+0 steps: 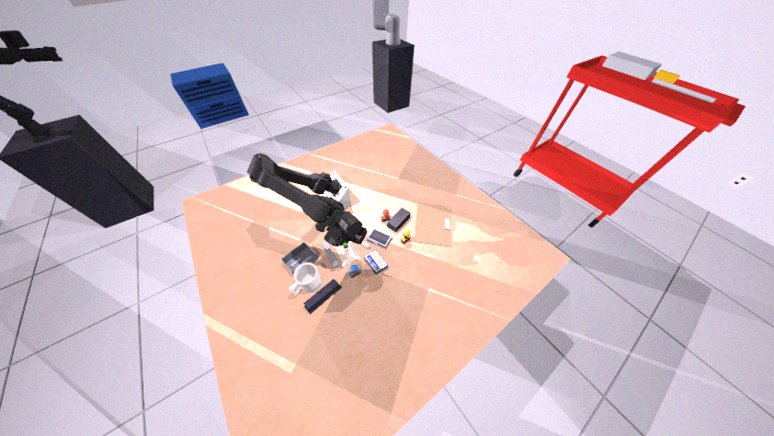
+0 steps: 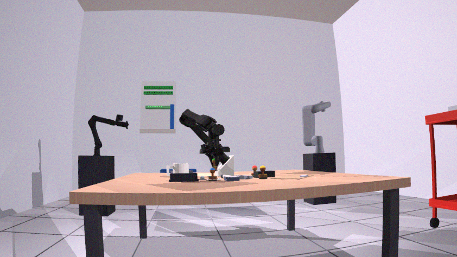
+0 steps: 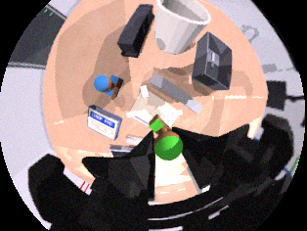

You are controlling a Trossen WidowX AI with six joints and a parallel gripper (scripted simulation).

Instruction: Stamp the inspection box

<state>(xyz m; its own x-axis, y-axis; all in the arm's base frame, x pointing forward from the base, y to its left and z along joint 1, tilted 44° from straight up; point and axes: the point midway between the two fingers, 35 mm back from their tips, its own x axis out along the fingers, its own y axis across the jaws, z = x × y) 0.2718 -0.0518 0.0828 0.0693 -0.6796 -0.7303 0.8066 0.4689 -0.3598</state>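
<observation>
Now: gripper tip 70 mm above the white card and 10 mm short of it. Also, from my gripper tip: green-knobbed stamp right at my gripper tip; then blue-knobbed stamp 110 mm ahead, 50 mm below, 20 mm to the right; then blue-and-white flat pad 120 mm ahead, 70 mm to the left, 50 mm below.
</observation>
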